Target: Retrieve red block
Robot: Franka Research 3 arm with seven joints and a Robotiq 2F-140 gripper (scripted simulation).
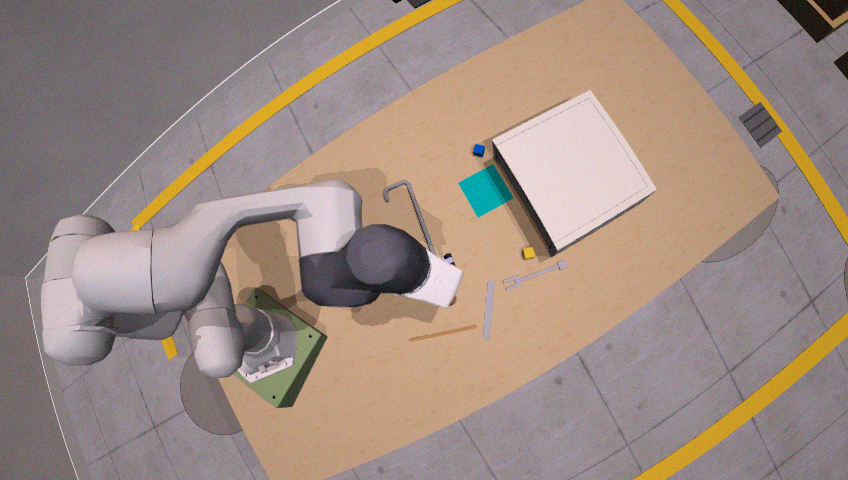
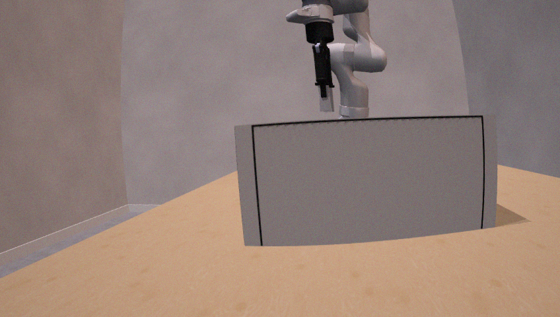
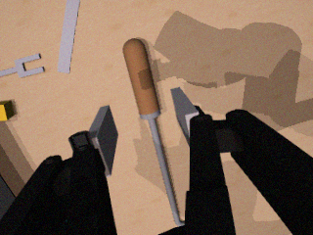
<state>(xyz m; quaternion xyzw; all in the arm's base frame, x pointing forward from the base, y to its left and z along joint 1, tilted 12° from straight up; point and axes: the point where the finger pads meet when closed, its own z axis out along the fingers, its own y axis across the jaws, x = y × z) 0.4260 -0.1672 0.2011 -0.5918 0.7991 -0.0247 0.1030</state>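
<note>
The hook tool is 130 mm to the left of my hand and 190 mm below it. Round my hand: yellow block 210 mm ahead, 70 mm to the right, 190 mm below; then grey bar 50 mm ahead, 120 mm to the right, 200 mm below; then thin wooden stick 80 mm behind, 100 mm to the right, 200 mm below.
</note>
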